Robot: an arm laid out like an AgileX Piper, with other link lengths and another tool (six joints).
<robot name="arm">
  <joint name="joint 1" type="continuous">
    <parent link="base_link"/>
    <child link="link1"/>
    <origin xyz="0 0 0.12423"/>
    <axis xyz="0 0 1"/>
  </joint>
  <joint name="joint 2" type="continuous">
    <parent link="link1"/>
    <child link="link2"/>
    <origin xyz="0 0 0"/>
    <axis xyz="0 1 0"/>
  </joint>
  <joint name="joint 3" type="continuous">
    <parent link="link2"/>
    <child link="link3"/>
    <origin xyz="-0.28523 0 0.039"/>
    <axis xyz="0 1 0"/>
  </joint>
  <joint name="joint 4" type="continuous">
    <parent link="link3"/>
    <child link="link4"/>
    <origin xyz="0.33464 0 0.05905"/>
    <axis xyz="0.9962 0 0.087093"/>
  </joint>
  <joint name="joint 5" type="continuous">
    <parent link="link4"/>
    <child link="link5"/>
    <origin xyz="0 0 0"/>
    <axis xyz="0 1 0"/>
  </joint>
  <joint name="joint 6" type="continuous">
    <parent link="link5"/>
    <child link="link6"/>
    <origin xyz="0.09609 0 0.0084"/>
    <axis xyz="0.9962 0 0.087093"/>
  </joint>
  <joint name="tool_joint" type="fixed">
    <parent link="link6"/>
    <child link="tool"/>
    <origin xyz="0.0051 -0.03 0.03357" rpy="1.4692 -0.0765 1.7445"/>
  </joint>
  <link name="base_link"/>
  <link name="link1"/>
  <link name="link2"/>
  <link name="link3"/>
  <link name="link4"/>
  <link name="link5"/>
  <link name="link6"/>
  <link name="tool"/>
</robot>
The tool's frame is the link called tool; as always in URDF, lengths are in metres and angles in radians. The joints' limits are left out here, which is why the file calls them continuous.
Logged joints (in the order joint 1, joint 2, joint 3, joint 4, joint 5, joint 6), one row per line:
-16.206, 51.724, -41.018, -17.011, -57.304, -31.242
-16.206, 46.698, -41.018, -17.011, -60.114, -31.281
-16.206, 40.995, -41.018, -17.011, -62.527, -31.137
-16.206, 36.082, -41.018, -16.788, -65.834, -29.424
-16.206, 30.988, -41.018, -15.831, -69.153, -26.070
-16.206, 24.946, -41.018, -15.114, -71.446, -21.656
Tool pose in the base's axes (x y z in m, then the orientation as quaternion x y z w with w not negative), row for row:
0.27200, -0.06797, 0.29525, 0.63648, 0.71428, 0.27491, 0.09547
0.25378, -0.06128, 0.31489, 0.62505, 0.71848, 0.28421, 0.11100
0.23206, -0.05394, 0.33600, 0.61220, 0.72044, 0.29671, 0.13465
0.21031, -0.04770, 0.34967, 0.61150, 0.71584, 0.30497, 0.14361
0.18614, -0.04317, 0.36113, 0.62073, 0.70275, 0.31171, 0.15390
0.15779, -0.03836, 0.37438, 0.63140, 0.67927, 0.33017, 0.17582
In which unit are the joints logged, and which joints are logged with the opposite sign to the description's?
The joints are logged in degrees. Opposite sign: joint 4, joint 5.
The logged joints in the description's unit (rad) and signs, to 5 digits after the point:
-0.28285, 0.90275, -0.71590, 0.29690, 1.00014, -0.54528
-0.28285, 0.81503, -0.71590, 0.29690, 1.04919, -0.54596
-0.28285, 0.71550, -0.71590, 0.29690, 1.09130, -0.54344
-0.28285, 0.62975, -0.71590, 0.29301, 1.14902, -0.51355
-0.28285, 0.54084, -0.71590, 0.27630, 1.20695, -0.45501
-0.28285, 0.43539, -0.71590, 0.26379, 1.24697, -0.37797

